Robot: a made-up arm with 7 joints.
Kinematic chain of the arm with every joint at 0, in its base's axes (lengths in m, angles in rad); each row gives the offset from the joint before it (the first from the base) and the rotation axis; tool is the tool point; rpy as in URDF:
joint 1: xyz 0 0 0.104 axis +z
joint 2: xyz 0 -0.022 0.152 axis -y
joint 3: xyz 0 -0.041 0.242 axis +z
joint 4: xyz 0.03 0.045 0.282 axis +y
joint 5: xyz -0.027 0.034 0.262 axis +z
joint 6: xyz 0 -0.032 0.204 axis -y
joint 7: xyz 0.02 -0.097 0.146 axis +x
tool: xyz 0 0 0 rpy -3.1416 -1.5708 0
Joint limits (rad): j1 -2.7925..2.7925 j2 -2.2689..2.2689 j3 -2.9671..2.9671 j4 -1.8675..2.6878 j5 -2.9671..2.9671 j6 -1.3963..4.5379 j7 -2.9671..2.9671
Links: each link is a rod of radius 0.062 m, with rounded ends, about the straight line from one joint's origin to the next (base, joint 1, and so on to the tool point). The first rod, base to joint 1, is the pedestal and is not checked.
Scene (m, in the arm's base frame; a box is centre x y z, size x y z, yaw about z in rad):
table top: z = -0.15
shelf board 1: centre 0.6 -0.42 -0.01 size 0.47 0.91 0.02 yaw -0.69
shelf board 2: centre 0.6 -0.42 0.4 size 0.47 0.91 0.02 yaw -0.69
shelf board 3: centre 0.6 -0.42 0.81 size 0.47 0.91 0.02 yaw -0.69
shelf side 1: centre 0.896 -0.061 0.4 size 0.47 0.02 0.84 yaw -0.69
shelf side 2: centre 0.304 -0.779 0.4 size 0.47 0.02 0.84 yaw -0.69
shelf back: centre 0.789 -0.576 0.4 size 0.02 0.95 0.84 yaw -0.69
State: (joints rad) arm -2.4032 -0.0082 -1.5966 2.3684 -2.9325 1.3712 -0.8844
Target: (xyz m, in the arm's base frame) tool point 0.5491 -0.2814 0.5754
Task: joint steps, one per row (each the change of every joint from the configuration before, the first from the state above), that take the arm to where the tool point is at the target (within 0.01 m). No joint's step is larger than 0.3 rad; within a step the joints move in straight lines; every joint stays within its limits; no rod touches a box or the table.
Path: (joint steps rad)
1: 0.2532 0.0621 0.1630 0.0069 0.0480 0.0898 -0.0003
2: 0.2533 0.0621 0.1629 0.0068 0.0479 0.0899 -0.0004
3: 0.2532 0.0620 0.1630 0.0069 0.0480 0.0898 -0.0003
4: 0.2355 -0.0731 0.2508 -0.1475 0.0506 -0.0855 0.0003
5: 0.2354 -0.0731 0.2508 -0.1475 0.0506 -0.0855 0.0002
6: 0.2355 -0.0731 0.2508 -0.1475 0.0505 -0.0856 0.0003
7: 0.2354 -0.0732 0.2508 -0.1475 0.0506 -0.0855 0.0002

